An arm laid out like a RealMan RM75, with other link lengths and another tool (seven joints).
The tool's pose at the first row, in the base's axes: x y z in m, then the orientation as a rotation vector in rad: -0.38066 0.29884 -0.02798 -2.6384 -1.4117 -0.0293
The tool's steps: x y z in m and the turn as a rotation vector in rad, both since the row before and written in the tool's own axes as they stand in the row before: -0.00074 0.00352 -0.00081 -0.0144 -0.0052 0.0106; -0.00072 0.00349 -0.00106 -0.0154 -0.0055 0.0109; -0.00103 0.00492 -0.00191 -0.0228 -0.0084 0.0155; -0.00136 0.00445 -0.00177 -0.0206 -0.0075 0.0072; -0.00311 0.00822 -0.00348 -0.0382 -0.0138 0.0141; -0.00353 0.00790 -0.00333 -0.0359 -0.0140 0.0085; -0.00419 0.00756 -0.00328 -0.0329 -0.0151 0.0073; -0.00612 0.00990 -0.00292 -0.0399 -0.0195 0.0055; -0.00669 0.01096 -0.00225 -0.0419 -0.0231 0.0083; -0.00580 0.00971 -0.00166 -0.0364 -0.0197 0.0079; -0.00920 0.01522 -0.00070 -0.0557 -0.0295 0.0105
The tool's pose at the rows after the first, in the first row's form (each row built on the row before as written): -0.37811 0.29619 -0.02767 -2.6593 -1.4043 -0.0316; -0.37560 0.29352 -0.02706 -2.6814 -1.3968 -0.0342; -0.37210 0.28967 -0.02570 -2.7137 -1.3862 -0.0377; -0.36926 0.28581 -0.02435 -2.7382 -1.3856 -0.0416; -0.36445 0.27819 -0.02149 -2.7842 -1.3831 -0.0490; -0.36033 0.27047 -0.01843 2.8142 1.3820 0.0546; -0.35702 0.26250 -0.01512 2.7872 1.3551 0.0555; -0.35317 0.25164 -0.01176 2.7516 1.3271 0.0548; -0.34895 0.23975 -0.00847 2.7148 1.2939 0.0506; -0.34527 0.22938 -0.00536 2.6832 1.2645 0.0476; -0.33962 0.21292 -0.00165 2.6337 1.2222 0.0438
